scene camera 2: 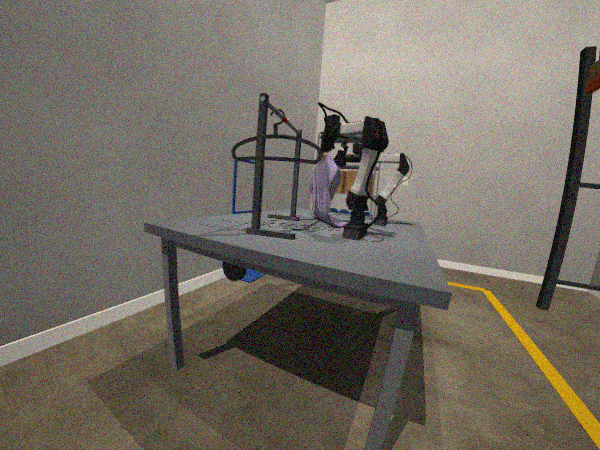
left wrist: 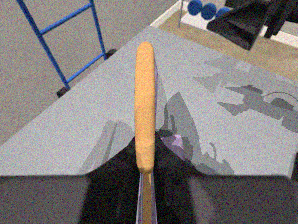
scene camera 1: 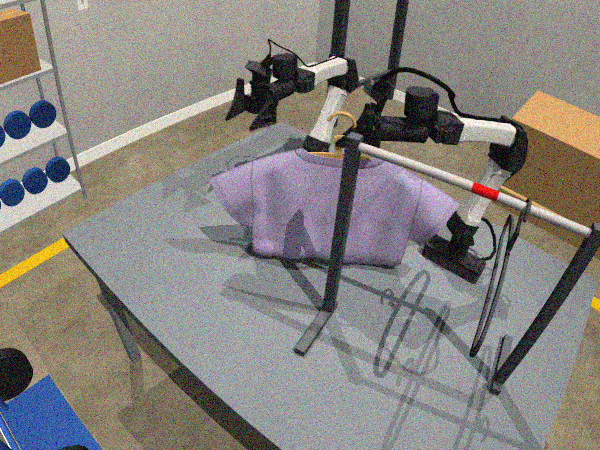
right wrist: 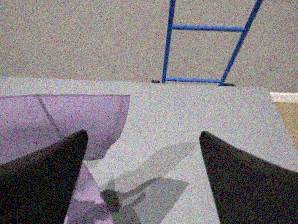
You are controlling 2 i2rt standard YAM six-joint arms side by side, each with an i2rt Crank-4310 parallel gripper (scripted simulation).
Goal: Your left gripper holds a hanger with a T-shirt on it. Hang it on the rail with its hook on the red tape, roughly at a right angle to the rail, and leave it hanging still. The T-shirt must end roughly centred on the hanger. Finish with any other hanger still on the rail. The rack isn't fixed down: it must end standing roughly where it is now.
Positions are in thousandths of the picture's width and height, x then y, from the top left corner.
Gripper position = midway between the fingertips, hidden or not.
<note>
I see my left gripper (scene camera 1: 559,319), my right gripper (scene camera 1: 396,277) and a lilac t-shirt (scene camera 1: 484,443).
The lilac t-shirt shows as well in scene camera 2 (scene camera 2: 544,394). My left gripper is seen too in the left wrist view (left wrist: 495,596). My right gripper is seen too in the right wrist view (right wrist: 485,596).
</note>
